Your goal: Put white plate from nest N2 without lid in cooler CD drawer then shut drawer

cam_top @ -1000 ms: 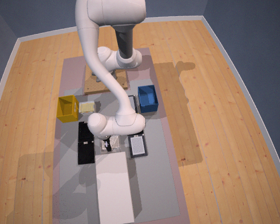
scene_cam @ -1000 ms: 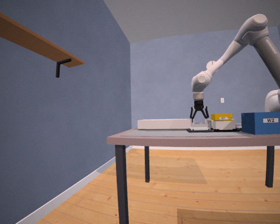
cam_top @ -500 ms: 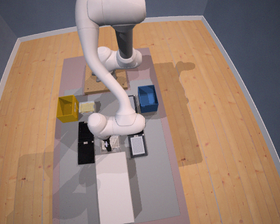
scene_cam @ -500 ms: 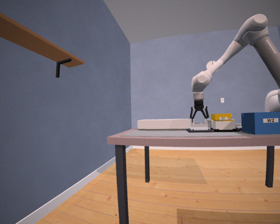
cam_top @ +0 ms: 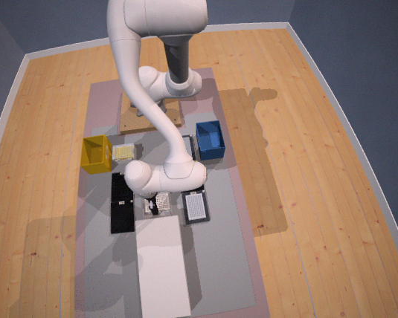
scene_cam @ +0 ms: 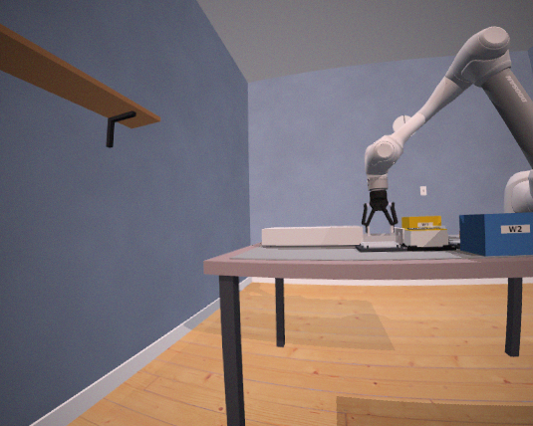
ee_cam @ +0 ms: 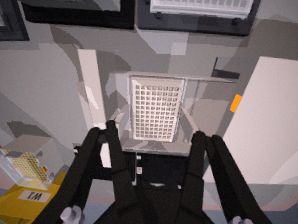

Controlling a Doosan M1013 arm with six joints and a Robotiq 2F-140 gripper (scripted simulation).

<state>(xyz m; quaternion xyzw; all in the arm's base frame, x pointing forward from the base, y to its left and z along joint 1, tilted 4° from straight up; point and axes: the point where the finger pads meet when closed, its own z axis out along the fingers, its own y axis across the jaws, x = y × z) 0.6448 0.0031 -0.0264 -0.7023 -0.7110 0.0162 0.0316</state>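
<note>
Now: hand 2 cm above the white plate. The rest, counted from my hand: cooler CD: 17 cm ahead, 1 cm below; drawer: 4 cm ahead, 2 cm below; black nest N2: 5 cm ahead, 19 cm to the right, 3 cm below.
</note>
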